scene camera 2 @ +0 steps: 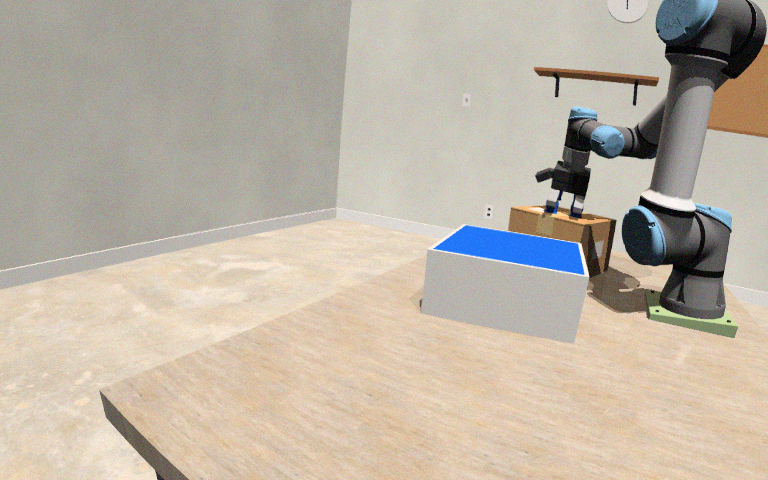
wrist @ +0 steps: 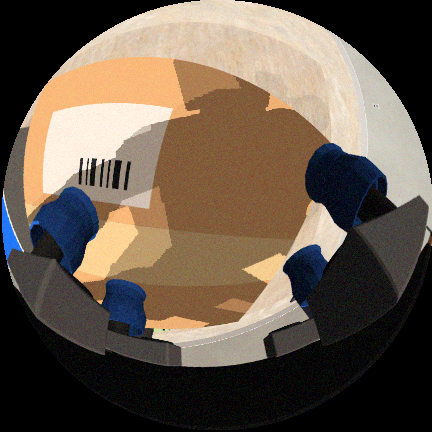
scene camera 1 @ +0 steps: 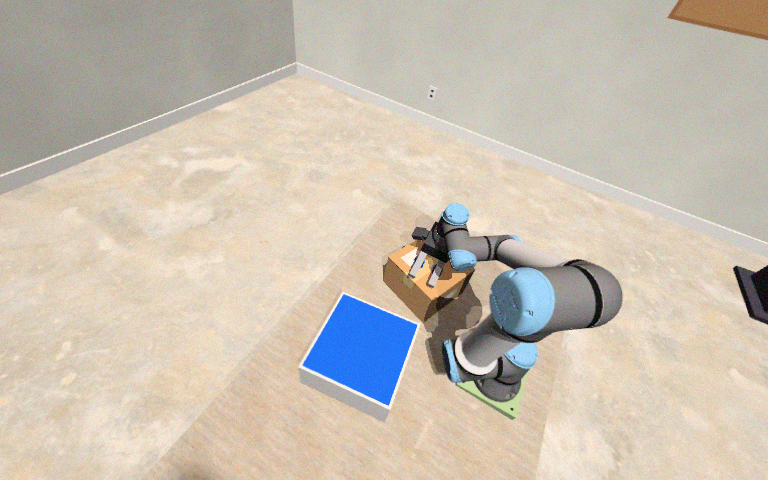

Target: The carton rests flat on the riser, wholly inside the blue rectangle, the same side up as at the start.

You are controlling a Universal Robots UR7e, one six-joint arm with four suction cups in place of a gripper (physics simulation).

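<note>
The brown carton [scene camera 1: 403,285] [scene camera 2: 523,221] [wrist: 225,150] stands upright on the table behind the riser. A white barcode label [wrist: 100,127] and a tape band show on its top. My suction gripper [scene camera 1: 423,278] [scene camera 2: 563,211] [wrist: 210,245] is over the carton's top, cups down, very close to it; I cannot tell whether the cups touch. It is open, holding nothing. In the wrist view, the two right-hand cups appear near or past the carton's edge. The light grey riser [scene camera 1: 344,394] [scene camera 2: 504,297] bears the blue rectangle [scene camera 1: 362,350] [scene camera 2: 512,249] on its top, with no carton on it.
The arm's green base plate [scene camera 1: 491,400] [scene camera 2: 690,324] is on the table [scene camera 1: 271,396] [scene camera 2: 396,396], to the right of the riser. A wall shelf [scene camera 2: 594,75] is on the wall behind. The table's edge shows at the lower left in scene camera 2.
</note>
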